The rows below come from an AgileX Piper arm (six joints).
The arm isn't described. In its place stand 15 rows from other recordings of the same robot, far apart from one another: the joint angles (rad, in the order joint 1, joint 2, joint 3, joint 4, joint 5, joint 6), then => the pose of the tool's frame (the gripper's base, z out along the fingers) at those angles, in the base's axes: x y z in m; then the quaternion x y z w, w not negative.
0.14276, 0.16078, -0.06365, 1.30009, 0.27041, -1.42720 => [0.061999, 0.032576, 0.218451, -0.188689, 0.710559, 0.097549, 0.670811]
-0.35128, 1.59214, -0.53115, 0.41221, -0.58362, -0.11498 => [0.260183, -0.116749, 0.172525, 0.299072, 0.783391, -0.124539, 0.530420]
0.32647, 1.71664, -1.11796, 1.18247, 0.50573, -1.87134 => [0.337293, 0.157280, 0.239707, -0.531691, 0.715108, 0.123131, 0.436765]
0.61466, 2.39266, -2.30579, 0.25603, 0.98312, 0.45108 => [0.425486, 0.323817, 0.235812, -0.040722, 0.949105, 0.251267, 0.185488]
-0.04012, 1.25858, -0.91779, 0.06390, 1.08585, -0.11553 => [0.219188, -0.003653, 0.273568, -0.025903, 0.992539, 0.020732, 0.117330]
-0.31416, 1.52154, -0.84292, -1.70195, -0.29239, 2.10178 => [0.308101, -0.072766, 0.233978, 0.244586, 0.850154, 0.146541, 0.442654]
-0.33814, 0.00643, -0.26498, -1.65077, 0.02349, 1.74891 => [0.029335, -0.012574, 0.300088, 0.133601, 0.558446, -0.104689, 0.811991]
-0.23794, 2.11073, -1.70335, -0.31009, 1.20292, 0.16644 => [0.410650, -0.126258, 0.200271, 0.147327, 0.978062, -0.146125, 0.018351]
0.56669, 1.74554, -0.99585, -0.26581, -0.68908, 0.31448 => [0.319251, 0.221158, 0.258308, -0.217642, 0.669433, 0.289735, 0.648495]
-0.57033, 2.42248, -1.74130, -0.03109, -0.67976, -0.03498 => [0.462788, -0.294735, 0.165626, 0.163984, 0.656046, -0.221770, 0.702518]
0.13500, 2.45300, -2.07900, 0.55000, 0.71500, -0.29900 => [0.531721, 0.103692, 0.154566, -0.055493, 0.933687, 0.205532, 0.287933]
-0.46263, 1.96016, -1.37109, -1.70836, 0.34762, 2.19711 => [0.389334, -0.228486, 0.230821, 0.460187, 0.702776, -0.140582, 0.523994]
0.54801, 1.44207, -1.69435, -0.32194, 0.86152, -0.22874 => [0.275015, 0.142264, 0.470220, -0.350836, 0.779651, -0.076983, 0.512963]
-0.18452, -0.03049, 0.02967, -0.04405, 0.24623, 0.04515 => [0.053160, -0.010916, 0.182616, 0.074469, 0.757040, -0.063082, 0.646038]
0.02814, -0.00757, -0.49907, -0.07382, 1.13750, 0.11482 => [-0.009238, -0.006354, 0.271120, 0.040668, 0.869457, -0.001625, 0.492328]
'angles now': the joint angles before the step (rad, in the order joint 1, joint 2, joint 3, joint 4, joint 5, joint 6). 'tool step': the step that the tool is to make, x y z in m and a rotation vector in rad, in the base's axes. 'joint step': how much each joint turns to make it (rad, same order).
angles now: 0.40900, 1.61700, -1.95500, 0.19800, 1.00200, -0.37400
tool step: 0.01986, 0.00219, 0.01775, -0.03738, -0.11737, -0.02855
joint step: -0.00001, 0.09099, -0.17198, -0.07700, -0.01001, -0.01500
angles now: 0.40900, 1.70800, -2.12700, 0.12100, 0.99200, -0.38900
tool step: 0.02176, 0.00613, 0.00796, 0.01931, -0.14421, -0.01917
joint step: 0.00001, 0.06998, -0.08296, -0.03201, -0.12603, -0.01999
